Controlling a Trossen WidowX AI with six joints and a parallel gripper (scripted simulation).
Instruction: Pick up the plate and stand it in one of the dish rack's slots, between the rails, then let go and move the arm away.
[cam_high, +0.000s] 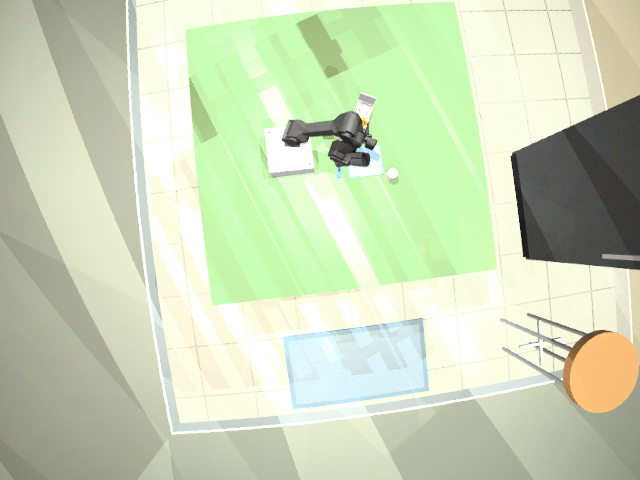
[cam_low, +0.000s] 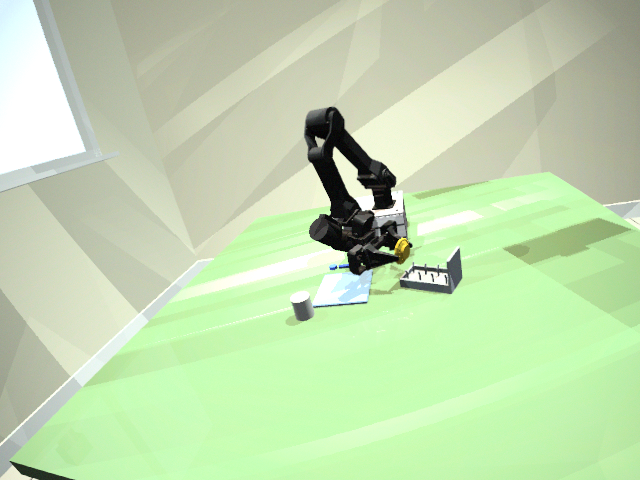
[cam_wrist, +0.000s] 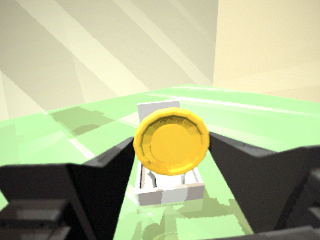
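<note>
Right now the dish rack is 50 mm to the left of my gripper tip, 50 mm below it and 10 mm ahead of it. From my gripper tip the other things lie so: yellow plate (10 mm to the right); then pale blue mat (160 mm to the right, 70 mm below, 30 mm ahead).
</note>
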